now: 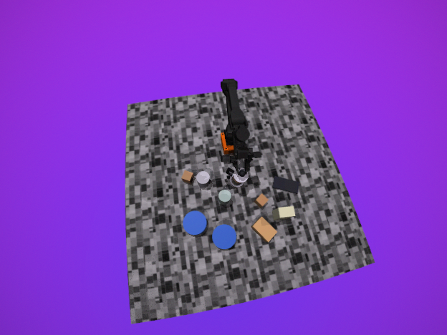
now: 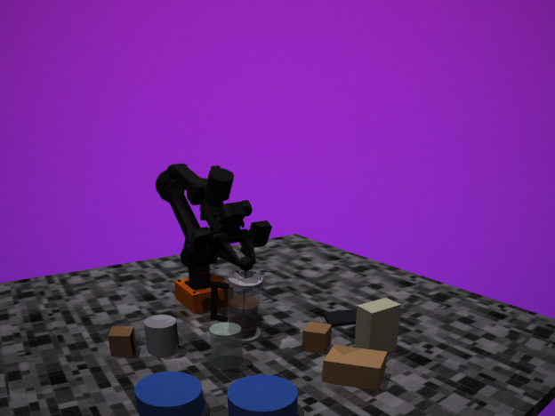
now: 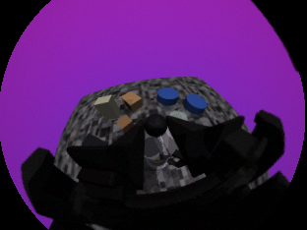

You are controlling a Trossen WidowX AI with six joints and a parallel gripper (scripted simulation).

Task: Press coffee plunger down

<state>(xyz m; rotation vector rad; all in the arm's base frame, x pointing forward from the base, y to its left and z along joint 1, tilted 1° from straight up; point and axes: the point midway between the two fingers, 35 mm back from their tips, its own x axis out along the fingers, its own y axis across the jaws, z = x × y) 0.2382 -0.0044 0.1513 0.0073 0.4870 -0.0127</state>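
The coffee press lies 3 cm behind my gripper tip, 1 cm to the right of it and 9 cm below it. From my gripper tip the other things lie so: grey cylinder (6 cm behind, 19 cm to the right, 15 cm below); then tan box (26 cm ahead, 8 cm to the left, 16 cm below); then cream block (20 cm ahead, 20 cm to the left, 13 cm below).
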